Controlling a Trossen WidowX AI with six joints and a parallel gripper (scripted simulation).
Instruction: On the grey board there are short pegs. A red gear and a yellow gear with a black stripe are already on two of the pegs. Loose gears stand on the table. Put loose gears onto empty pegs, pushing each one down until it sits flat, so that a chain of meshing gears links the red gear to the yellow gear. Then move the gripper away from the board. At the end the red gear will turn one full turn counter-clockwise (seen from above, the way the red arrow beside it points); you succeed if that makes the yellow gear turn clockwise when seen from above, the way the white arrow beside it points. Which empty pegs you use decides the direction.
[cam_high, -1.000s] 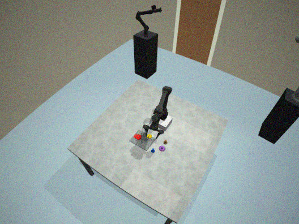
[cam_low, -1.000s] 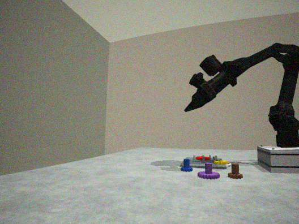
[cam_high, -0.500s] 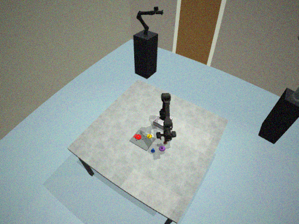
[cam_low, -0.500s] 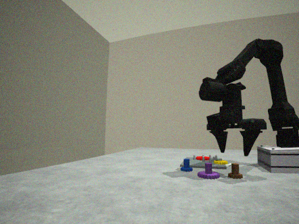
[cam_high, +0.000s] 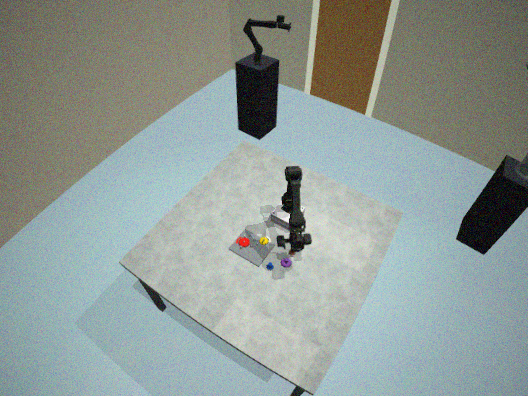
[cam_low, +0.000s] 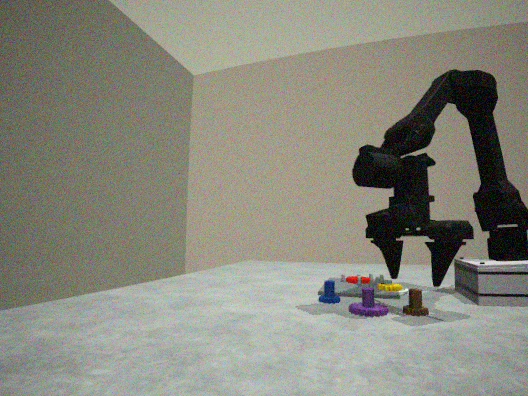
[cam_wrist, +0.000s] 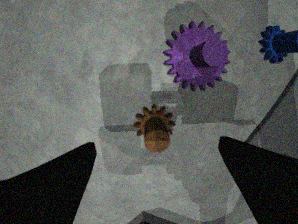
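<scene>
Now: gripper tip 40 mm above the brown gear. Also, from my gripper tip: blue gear: 150 mm ahead, 40 mm to the right, 40 mm below; then white arrow: 160 mm to the right, 40 mm below, 10 mm ahead; then purple gear: 70 mm ahead, 40 mm below, 10 mm to the left.
</scene>
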